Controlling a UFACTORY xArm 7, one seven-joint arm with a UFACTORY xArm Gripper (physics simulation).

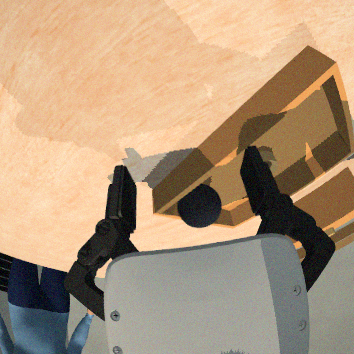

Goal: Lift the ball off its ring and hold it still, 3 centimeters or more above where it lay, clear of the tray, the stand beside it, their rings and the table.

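Places are measured from the arm's base along level axes (x back, y up, z left), in centimetres.
Pixels of known places: gripper, fingertip midpoint: (186, 166).
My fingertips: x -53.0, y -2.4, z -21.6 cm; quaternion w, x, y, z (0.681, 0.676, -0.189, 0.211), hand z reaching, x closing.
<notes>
For each thing: its top centre in the pictures, then the offset to it from my fingertips. "spot": a spot on its surface instead. Level surfaces: height alone.
- dark navy ball, top centre: (203, 226) dz +5.4, dx -2.6, dy +2.5 cm
- wooden tray, top centre: (269, 181) dz +6.7, dx +4.5, dy +0.7 cm
- ring, surface spot: (270, 159) spot: dz +5.8, dx +5.5, dy -0.8 cm
- Pale wooden table, surface height: dy -2.1 cm
A dark navy ball (200, 205) shows at the near-left end of the wooden tray (252, 95), overlapping its near rim; whether it rests inside the tray or touches its wall I cannot tell. My gripper (186, 166) is open wide and empty, one finger left of the ball and the other to its right, over the tray. The ball lies between the lines of the two fingers, nearer the right one, and touches neither visibly. A ring (270, 159) on the tray floor is partly hidden behind the right finger, with no ball seen on it.
The wooden stand (320, 197) is beside the tray at the right edge, partly hidden by the right finger's linkage. Pale wooden table (90, 85) spreads left of and behind the tray. Shadows fall on the table and in the tray. A person in blue (39, 320) shows at lower left, beyond the table edge.
</notes>
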